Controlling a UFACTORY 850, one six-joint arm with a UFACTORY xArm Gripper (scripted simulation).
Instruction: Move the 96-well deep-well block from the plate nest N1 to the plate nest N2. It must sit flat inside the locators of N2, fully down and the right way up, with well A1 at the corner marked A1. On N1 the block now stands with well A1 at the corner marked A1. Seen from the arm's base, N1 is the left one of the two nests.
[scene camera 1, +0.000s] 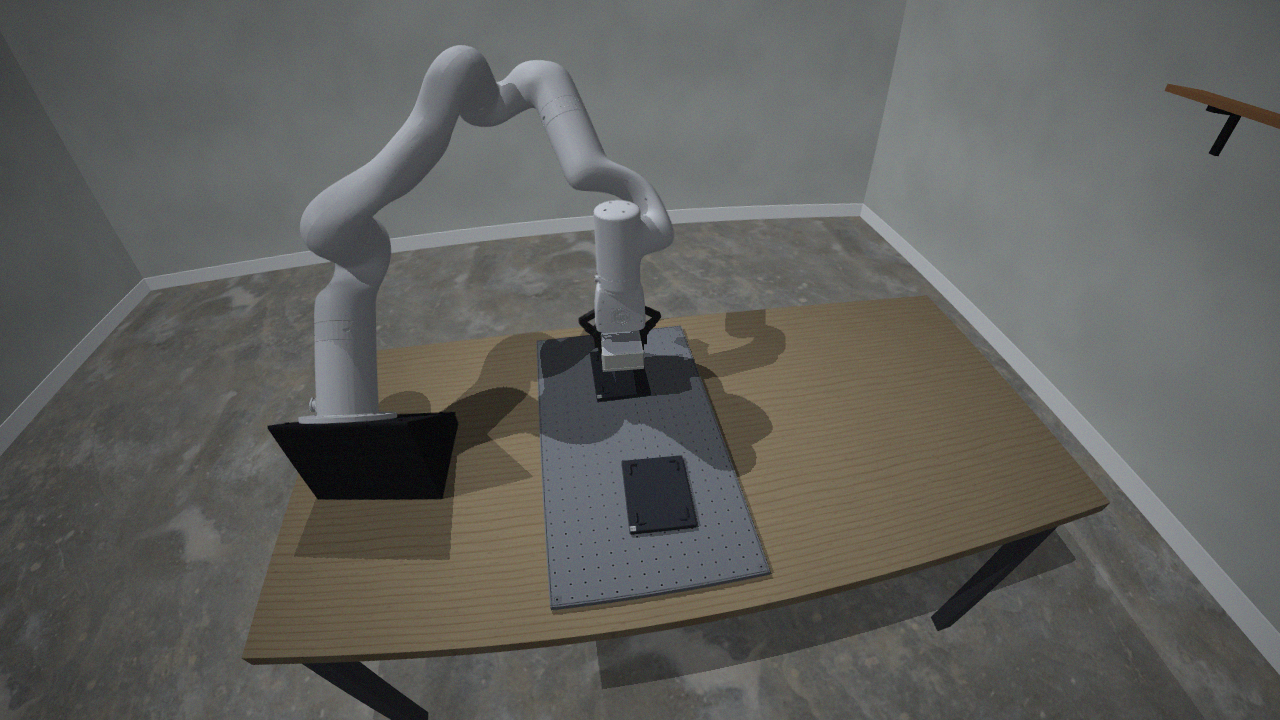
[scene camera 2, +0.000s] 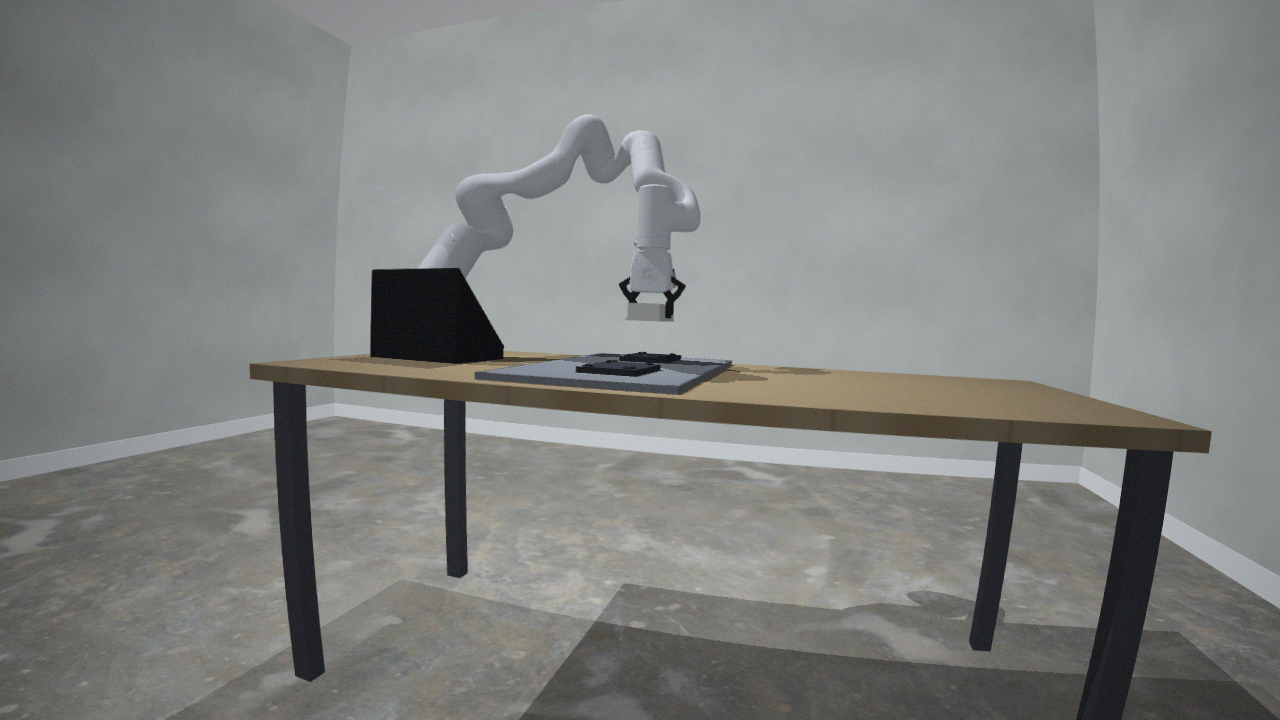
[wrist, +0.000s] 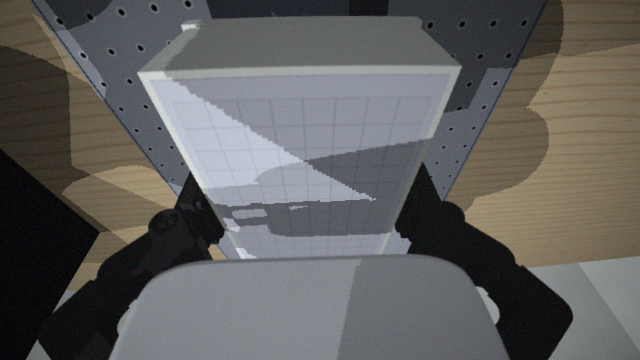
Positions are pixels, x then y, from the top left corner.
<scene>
My gripper shows in scene camera 1, in scene camera 2 and in the wrist view (308, 158). A 96-well deep-well block shows in scene camera 1, in scene camera 2 (635, 311) and in the wrist view. The same spot on the 96-well deep-well block: (scene camera 1: 621, 351) is (wrist: 308, 256). The same spot on my gripper: (scene camera 1: 583, 320) is (scene camera 2: 622, 282).
</scene>
